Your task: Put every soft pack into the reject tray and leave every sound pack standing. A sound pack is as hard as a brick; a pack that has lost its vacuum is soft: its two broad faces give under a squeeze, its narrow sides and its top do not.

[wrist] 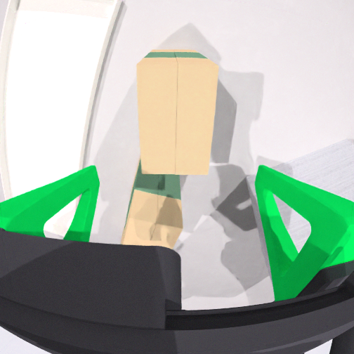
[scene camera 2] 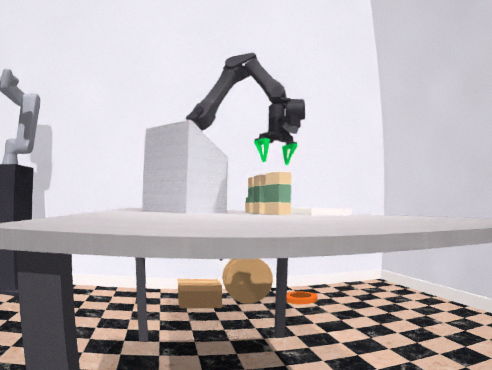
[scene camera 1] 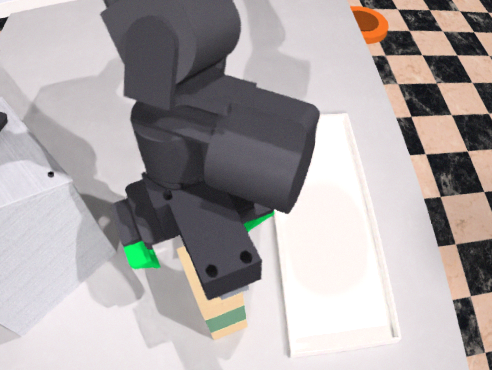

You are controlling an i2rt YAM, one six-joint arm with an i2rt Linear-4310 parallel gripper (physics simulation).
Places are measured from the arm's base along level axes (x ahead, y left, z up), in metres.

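Pixels of known places: gripper, between the fingertips: (scene camera 2: 275,163); arm's base, origin of its link: (scene camera 2: 186,142).
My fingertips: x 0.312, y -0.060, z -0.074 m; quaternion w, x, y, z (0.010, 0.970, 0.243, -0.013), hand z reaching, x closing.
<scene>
For each thing: its top centre in the pictures, then the offset to it from my fingertips.
- tan pack with a green band, centre of its top: (scene camera 1: 204,293) (scene camera 2: 275,190) 0.004 m back, 0.021 m right, 0.092 m down
- second pack, centre of its top: (scene camera 2: 259,191) 0.040 m back, 0.112 m left, 0.092 m down
- further pack, centre of its top: (scene camera 2: 253,192) 0.055 m back, 0.225 m left, 0.092 m down
- white reject tray, centre of its top: (scene camera 1: 326,216) (scene camera 2: 309,208) 0.154 m ahead, 0.128 m left, 0.151 m down
A tan pack with a green band (scene camera 1: 226,320) (scene camera 2: 278,193) (wrist: 177,115) stands upright; in the wrist view its top shows a centre crease. A second pack (scene camera 2: 258,194) (wrist: 155,215) stands behind it, partly hidden by the gripper body in the wrist view. A further pack (scene camera 2: 250,195) shows as a narrow strip at the left of the row. Whether any pack is soft cannot be seen. My gripper (scene camera 1: 200,237) (scene camera 2: 275,162) (wrist: 176,173) is open and empty, above the packs, its green fingers wide apart. The white reject tray (scene camera 1: 330,240) (scene camera 2: 331,212) (wrist: 50,100) shows no pack on its visible part.
The grey block-shaped pedestal (scene camera 1: 45,250) (scene camera 2: 167,170) (wrist: 320,175) stands on the table (scene camera 2: 240,242), on the other side of the packs from the tray. An orange ring (scene camera 1: 382,31) (scene camera 2: 301,302) lies on the floor. Another robot arm (scene camera 2: 29,117) stands at the far left.
</scene>
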